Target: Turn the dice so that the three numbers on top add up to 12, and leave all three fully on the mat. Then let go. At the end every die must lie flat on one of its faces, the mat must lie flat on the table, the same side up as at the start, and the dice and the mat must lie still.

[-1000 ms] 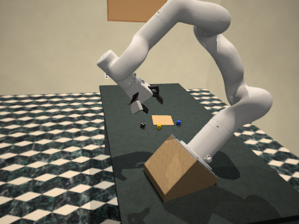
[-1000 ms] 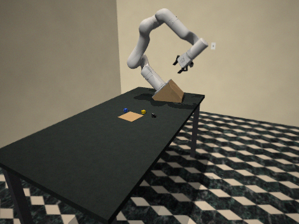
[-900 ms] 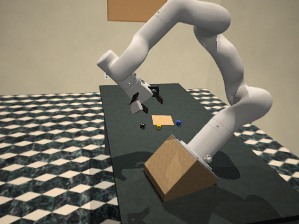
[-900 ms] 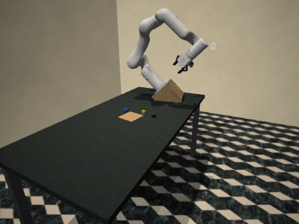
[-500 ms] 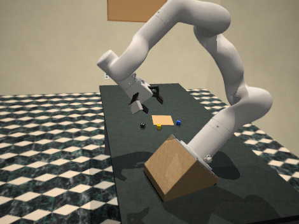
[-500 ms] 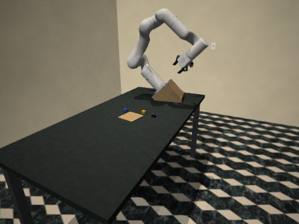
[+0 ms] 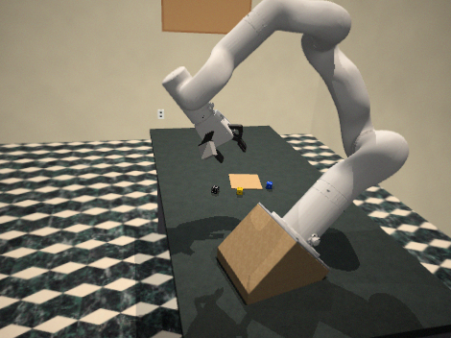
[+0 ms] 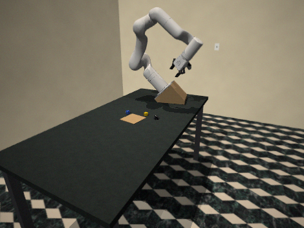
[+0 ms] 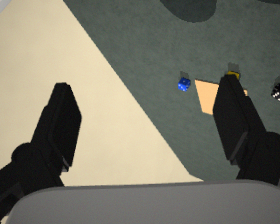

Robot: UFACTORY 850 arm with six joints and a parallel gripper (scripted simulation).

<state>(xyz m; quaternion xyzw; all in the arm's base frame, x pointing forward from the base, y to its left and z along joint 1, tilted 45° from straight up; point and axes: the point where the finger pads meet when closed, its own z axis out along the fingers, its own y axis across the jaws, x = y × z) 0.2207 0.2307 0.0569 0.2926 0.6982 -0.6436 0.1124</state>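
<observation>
The blue die is 23 cm ahead of my hand, 33 cm to the right of it and 30 cm below it. Also, from my hand: tan mat 32 cm ahead, 25 cm to the right, 31 cm below; then black die 28 cm ahead, 8 cm to the right, 30 cm below; then yellow die 23 cm ahead, 18 cm to the right, 30 cm below.
</observation>
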